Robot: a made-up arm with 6 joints. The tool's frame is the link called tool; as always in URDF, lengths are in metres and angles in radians. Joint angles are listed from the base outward. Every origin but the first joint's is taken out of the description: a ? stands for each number. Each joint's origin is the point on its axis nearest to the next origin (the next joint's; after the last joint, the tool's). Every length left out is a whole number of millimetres.
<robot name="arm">
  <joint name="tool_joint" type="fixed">
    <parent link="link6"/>
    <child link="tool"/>
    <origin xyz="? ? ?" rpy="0 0 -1.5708"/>
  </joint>
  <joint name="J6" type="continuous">
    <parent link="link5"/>
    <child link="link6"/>
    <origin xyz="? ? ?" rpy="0 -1.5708 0"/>
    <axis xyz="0 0 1"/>
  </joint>
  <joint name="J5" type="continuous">
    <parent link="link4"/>
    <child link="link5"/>
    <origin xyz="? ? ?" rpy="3.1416 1.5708 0"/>
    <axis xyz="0 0 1"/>
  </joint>
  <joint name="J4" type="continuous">
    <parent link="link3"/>
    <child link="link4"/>
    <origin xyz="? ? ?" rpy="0.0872 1.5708 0"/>
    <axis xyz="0 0 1"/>
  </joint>
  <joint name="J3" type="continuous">
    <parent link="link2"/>
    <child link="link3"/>
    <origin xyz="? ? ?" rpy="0 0 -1.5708"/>
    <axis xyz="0 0 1"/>
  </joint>
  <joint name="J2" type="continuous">
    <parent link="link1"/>
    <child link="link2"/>
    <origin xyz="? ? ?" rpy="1.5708 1.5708 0"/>
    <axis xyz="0 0 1"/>
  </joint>
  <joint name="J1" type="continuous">
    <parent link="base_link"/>
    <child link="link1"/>
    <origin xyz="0 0 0.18" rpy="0 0 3.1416"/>
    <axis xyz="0 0 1"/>
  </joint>
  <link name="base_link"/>
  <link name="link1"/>
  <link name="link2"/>
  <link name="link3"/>
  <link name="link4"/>
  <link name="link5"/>
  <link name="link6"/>
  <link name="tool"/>
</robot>
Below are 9 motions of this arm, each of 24 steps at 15 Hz.
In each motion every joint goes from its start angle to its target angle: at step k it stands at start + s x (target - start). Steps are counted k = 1, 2, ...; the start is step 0. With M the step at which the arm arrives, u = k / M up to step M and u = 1 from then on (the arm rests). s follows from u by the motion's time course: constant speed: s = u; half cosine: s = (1 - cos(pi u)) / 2; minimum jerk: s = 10 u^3 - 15 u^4 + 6 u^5.
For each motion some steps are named. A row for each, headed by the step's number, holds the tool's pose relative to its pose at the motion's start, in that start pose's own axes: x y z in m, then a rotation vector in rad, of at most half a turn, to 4 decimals.
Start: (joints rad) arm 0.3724 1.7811 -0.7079 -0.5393 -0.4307 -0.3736
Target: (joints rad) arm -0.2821 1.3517 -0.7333 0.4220 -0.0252 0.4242
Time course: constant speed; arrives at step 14
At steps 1, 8, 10, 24:
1: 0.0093 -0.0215 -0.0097 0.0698 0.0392 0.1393
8: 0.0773 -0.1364 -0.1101 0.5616 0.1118 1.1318
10: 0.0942 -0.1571 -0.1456 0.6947 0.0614 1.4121
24: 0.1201 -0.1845 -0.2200 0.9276 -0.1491 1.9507

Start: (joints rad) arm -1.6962 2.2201 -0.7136 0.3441 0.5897 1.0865
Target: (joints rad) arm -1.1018 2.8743 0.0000 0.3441 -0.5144 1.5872
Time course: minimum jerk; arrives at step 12
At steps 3, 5, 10, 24:
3: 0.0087 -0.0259 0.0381 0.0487 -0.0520 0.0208
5: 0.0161 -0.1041 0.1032 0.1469 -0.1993 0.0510
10: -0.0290 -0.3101 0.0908 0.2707 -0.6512 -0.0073
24: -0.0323 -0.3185 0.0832 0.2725 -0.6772 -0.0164

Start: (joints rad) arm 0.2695 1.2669 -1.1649 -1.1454 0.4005 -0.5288
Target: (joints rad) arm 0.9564 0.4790 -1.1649 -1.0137 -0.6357 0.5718
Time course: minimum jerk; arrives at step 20
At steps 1, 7, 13, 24:
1: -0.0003 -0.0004 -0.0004 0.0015 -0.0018 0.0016
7: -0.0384 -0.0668 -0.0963 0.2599 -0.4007 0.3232
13: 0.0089 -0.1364 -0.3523 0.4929 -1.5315 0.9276
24: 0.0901 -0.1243 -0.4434 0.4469 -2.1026 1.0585

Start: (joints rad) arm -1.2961 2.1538 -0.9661 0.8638 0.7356 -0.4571
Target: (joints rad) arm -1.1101 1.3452 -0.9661 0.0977 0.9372 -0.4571
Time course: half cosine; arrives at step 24
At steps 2, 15, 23, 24:
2: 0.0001 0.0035 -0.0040 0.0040 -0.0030 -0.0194
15: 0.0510 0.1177 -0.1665 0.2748 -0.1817 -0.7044
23: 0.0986 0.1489 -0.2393 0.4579 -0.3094 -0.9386
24: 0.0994 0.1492 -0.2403 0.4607 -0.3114 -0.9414

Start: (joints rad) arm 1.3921 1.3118 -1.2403 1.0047 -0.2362 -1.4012
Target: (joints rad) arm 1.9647 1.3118 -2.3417 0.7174 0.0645 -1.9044
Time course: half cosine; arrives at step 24
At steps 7, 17, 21, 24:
7: -0.1052 0.0052 -0.0164 -0.0594 -0.2389 -0.0897
17: -0.3526 -0.0645 -0.1859 0.0233 -0.9366 -0.2688
21: -0.3843 -0.1067 -0.2425 0.1102 -1.0847 -0.2820
24: -0.3895 -0.1182 -0.2560 0.1349 -1.1173 -0.2829

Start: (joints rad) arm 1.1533 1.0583 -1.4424 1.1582 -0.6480 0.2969
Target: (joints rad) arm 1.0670 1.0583 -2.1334 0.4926 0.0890 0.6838
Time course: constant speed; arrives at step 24
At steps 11, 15, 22, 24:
11: 0.0015 0.1370 -0.0006 -0.2943 0.2654 0.0018
15: -0.0031 0.1819 -0.0110 -0.3722 0.3411 -0.0347
22: -0.0171 0.2513 -0.0385 -0.4666 0.4327 -0.1322
24: -0.0225 0.2690 -0.0481 -0.4836 0.4477 -0.1650

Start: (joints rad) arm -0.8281 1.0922 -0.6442 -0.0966 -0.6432 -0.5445
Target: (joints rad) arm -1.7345 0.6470 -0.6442 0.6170 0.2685 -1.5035
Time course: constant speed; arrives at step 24
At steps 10, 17, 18, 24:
10: 0.0372 -0.1161 -0.0575 0.2489 0.4571 -0.1933
17: 0.0385 -0.1655 -0.1160 0.3150 0.7011 -0.2491
18: 0.0371 -0.1703 -0.1243 0.3189 0.7284 -0.2543
24: 0.0215 -0.1882 -0.1708 0.3215 0.8480 -0.2863

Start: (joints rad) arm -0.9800 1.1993 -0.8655 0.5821 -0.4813 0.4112
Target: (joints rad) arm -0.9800 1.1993 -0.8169 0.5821 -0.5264 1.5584
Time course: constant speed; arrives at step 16
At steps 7, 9, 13, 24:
7: 0.0031 -0.0070 -0.0024 0.0070 -0.0080 0.4964
9: 0.0040 -0.0089 -0.0031 0.0083 -0.0109 0.6382
13: 0.0057 -0.0129 -0.0046 0.0097 -0.0176 0.9217
24: 0.0070 -0.0159 -0.0057 0.0097 -0.0232 1.1342

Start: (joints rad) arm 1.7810 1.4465 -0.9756 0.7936 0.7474 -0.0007
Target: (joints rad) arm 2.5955 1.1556 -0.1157 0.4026 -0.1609 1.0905
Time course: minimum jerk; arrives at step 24
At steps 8, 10, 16, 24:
8: 0.0674 -0.0063 0.0349 0.0689 -0.0054 0.0868
10: 0.1118 -0.0155 0.0505 0.0977 -0.0180 0.1263
16: 0.2432 -0.0712 0.0655 0.0769 -0.0514 0.1927
24: 0.2925 -0.1093 0.0572 0.0106 -0.0290 0.2095

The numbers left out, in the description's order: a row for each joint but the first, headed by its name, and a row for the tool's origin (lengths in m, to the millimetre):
tool: 0 0 0
J6: -0.097 0 0
J5: 0 0 0
J4: 0.349 -0.062 0
J3: -0.042 0.304 0
J2: 0 0 0

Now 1 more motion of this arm.
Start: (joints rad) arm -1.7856 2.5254 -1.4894 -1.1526 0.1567 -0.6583
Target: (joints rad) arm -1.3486 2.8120 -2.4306 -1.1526 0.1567 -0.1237
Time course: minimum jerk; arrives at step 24
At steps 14, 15, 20, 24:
14: -0.1516 -0.1905 -0.0467 0.4616 -0.1731 0.1987
15: -0.1712 -0.2059 -0.0589 0.5072 -0.2075 0.2233
20: -0.2382 -0.2475 -0.1087 0.6490 -0.3439 0.3088
24: -0.2480 -0.2522 -0.1172 0.6683 -0.3668 0.3217

